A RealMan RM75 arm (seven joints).
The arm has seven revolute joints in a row. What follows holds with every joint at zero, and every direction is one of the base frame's. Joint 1 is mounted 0.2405 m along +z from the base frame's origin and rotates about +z. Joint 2 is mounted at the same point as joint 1 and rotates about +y. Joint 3 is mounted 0.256 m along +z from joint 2 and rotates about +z. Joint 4 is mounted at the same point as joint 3 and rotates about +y. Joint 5 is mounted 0.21 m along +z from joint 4 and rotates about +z. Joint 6 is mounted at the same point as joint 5 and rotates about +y. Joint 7 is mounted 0.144 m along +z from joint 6 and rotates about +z. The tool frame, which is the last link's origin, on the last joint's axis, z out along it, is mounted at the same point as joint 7; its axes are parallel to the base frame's.
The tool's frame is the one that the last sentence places.
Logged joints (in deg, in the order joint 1, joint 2, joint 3, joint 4, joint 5, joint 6, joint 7), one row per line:
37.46 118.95 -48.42 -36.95 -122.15 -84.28 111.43
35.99 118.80 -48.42 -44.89 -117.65 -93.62 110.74
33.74 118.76 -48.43 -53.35 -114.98 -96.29 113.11
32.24 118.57 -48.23 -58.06 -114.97 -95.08 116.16
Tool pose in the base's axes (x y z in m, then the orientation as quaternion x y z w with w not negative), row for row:
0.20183 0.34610 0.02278 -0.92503 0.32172 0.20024 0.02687
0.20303 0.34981 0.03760 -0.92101 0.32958 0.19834 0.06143
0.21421 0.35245 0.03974 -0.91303 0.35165 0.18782 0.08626
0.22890 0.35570 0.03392 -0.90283 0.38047 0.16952 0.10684
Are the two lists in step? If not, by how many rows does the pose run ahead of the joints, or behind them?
The pose runs 2 rows ahead of the joints: the pose in row i belongs to the joints in row i + 2.
